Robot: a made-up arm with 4 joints.
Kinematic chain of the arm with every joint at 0, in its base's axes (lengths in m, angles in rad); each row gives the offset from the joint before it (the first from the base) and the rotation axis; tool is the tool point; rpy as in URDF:
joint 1: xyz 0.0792 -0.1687 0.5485 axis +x
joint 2: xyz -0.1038 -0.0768 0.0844 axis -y
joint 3: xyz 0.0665 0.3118 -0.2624 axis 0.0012 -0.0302 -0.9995
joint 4: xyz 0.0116 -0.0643 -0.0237 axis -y
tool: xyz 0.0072 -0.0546 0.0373 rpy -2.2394 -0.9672 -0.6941
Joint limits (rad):
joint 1: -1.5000..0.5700
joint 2: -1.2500..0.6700
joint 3: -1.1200..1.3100
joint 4: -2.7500..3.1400
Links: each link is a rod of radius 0.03 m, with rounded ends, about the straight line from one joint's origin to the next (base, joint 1, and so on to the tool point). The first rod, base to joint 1, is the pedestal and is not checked.
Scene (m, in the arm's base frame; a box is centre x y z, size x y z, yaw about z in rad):
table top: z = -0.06
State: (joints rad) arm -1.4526 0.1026 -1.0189 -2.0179
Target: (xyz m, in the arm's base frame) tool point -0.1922 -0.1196 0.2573
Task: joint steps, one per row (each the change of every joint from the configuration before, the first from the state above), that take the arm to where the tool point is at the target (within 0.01 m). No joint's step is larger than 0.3 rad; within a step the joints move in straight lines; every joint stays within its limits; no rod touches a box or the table.
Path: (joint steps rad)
1: 0.2400 -0.2778 0.0560 -0.0045
2: 0.2399 -0.2779 0.0559 -0.0045
3: 0.2400 -0.2778 0.0560 -0.0044
4: 0.2400 -0.2779 0.0560 -0.0045

